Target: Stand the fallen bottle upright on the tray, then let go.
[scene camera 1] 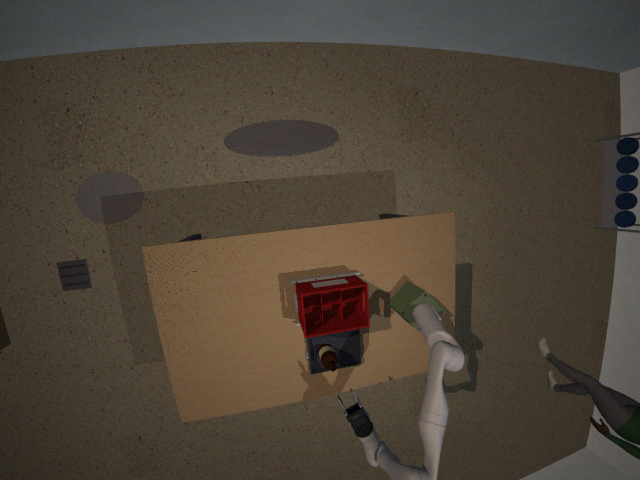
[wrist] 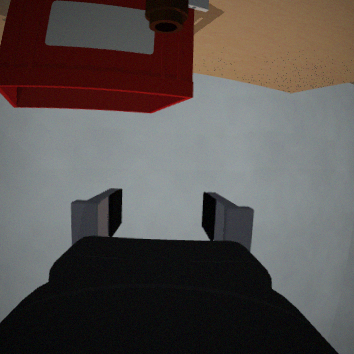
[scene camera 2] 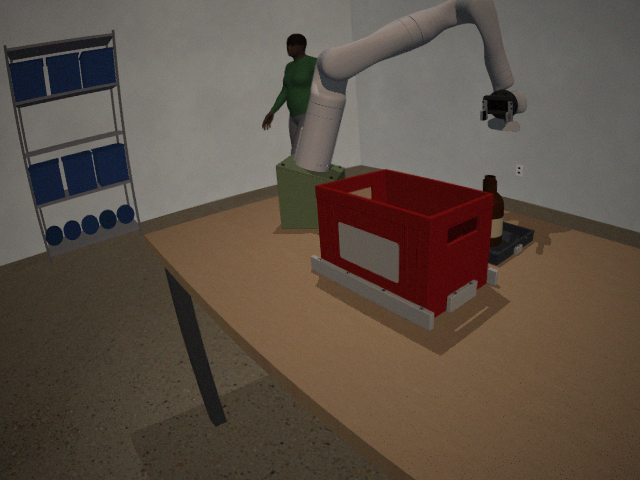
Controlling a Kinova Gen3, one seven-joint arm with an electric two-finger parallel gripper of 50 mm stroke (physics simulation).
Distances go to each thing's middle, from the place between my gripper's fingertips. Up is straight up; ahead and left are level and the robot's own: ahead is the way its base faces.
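Scene:
My hand's 210 mm above the brown bottle [scene camera 2: 489, 183] at the moment, and it's 30 mm to the left of the bottle and 10 mm short of it.

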